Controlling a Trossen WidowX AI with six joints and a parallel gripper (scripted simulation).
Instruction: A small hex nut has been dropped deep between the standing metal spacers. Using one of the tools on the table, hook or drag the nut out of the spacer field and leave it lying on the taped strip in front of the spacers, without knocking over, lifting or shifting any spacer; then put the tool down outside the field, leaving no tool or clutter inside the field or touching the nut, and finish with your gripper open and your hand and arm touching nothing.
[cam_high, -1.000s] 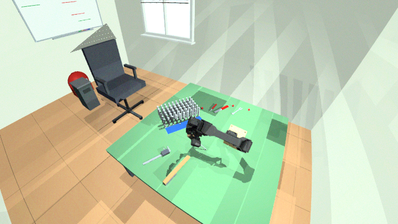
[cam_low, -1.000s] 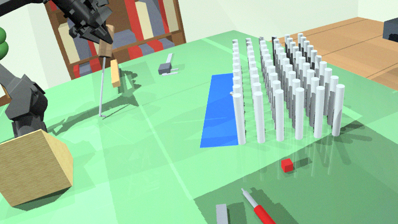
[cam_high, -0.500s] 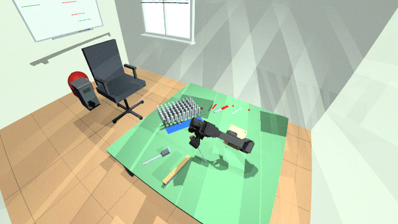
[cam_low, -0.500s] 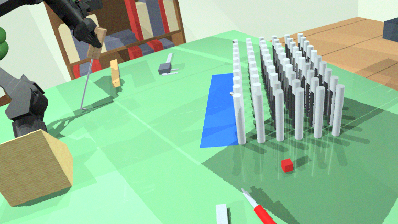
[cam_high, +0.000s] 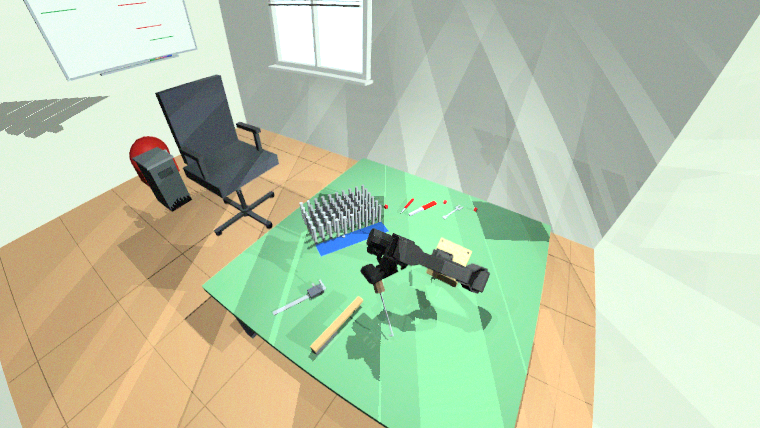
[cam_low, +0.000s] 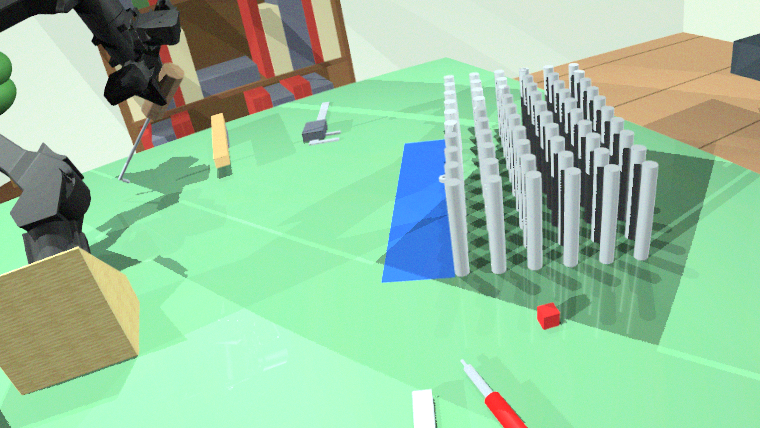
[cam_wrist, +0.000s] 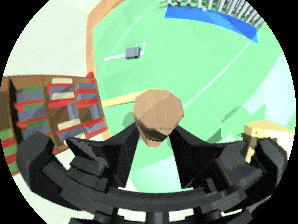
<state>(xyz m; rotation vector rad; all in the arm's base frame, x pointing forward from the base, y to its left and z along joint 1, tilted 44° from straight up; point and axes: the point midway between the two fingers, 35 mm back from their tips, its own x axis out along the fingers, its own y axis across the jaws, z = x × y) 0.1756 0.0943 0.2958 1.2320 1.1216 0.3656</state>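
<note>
Right now the hook tool is 60 mm below my gripper tip, 60 mm behind it and 50 mm to the left of it. The rest, counted from my gripper tip: red-handled screwdriver: 630 mm to the right, 170 mm below, 90 mm ahead; blue taped strip: 300 mm to the right, 250 mm ahead, 170 mm below; small hex nut: 300 mm ahead, 290 mm to the right, 170 mm below.
</note>
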